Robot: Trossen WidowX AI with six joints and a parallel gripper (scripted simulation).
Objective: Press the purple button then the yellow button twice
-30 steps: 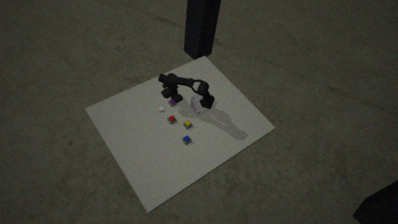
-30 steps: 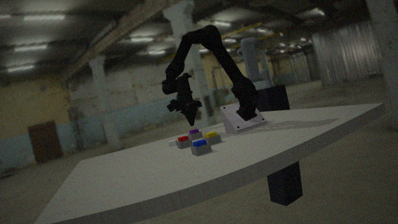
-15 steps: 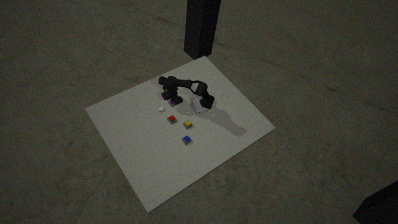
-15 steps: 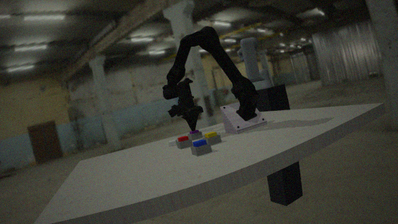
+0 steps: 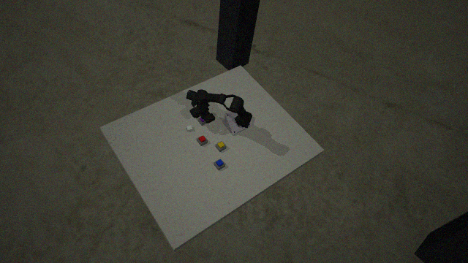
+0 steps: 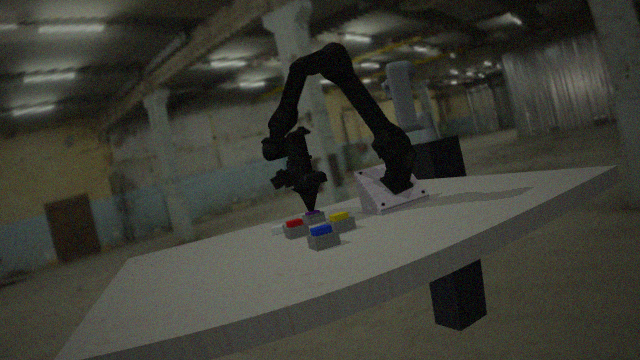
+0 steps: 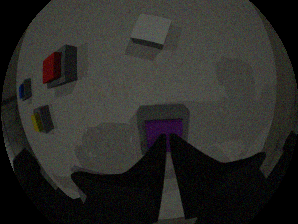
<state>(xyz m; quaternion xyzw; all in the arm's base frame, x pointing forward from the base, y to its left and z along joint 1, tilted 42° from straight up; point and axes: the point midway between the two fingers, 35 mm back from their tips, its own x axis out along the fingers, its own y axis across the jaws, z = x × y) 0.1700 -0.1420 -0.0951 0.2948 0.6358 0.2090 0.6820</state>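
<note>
The purple button is 1 cm below my gripper tip. From my gripper tip the other things lie so: yellow button (23 cm to the left, 4 cm ahead); then small white block (10 cm ahead, 2 cm below); then red button (12 cm to the left, 10 cm ahead).
</note>
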